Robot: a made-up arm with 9 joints. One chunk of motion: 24 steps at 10 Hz.
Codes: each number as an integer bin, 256 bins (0 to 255) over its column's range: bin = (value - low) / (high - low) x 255, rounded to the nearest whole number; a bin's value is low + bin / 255 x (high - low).
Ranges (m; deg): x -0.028..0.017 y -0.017..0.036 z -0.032..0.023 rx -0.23..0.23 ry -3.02..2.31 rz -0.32..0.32
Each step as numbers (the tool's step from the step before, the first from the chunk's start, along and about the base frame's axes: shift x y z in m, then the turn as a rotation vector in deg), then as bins.
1 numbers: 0.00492 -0.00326 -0.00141 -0.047 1.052 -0.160
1 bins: 187 66 142 101 195 64
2 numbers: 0.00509 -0.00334 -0.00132 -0.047 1.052 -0.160
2 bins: 188 66 142 101 195 64
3 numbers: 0.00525 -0.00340 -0.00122 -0.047 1.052 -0.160
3 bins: 188 65 143 101 195 64
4 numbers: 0.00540 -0.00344 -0.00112 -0.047 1.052 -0.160
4 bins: 189 65 143 101 195 64
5 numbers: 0.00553 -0.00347 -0.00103 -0.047 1.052 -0.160
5 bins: 190 65 144 101 195 64
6 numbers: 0.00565 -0.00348 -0.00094 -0.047 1.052 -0.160
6 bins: 191 65 144 101 195 64
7 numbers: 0.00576 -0.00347 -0.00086 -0.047 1.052 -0.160
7 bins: 191 65 144 101 195 64
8 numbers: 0.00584 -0.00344 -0.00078 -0.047 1.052 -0.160
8 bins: 192 65 145 101 195 64
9 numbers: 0.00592 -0.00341 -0.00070 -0.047 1.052 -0.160
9 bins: 192 65 145 101 195 64
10 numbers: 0.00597 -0.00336 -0.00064 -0.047 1.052 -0.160
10 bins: 192 66 145 101 195 64
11 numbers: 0.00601 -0.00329 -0.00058 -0.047 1.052 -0.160
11 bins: 193 66 146 101 195 64
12 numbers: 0.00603 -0.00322 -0.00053 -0.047 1.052 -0.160
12 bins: 193 66 146 101 195 64
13 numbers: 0.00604 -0.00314 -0.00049 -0.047 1.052 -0.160
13 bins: 193 67 146 101 195 64
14 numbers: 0.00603 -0.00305 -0.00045 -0.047 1.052 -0.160
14 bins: 193 67 146 101 195 64
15 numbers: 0.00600 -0.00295 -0.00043 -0.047 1.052 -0.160
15 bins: 193 68 146 101 195 64
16 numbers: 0.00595 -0.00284 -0.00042 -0.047 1.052 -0.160
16 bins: 192 68 146 101 195 64
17 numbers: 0.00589 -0.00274 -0.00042 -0.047 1.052 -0.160
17 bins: 192 69 146 101 195 64
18 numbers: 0.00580 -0.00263 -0.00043 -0.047 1.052 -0.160
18 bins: 192 69 146 101 195 64
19 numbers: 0.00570 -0.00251 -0.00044 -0.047 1.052 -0.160
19 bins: 191 70 146 101 195 64
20 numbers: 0.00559 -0.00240 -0.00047 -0.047 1.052 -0.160
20 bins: 190 70 146 101 195 64
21 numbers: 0.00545 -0.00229 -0.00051 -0.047 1.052 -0.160
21 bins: 190 71 146 101 195 64
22 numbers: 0.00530 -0.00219 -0.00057 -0.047 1.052 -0.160
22 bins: 189 71 146 101 195 64
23 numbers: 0.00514 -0.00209 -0.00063 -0.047 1.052 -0.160
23 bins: 188 72 145 101 195 64
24 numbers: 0.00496 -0.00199 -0.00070 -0.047 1.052 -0.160
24 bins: 187 72 145 101 195 64
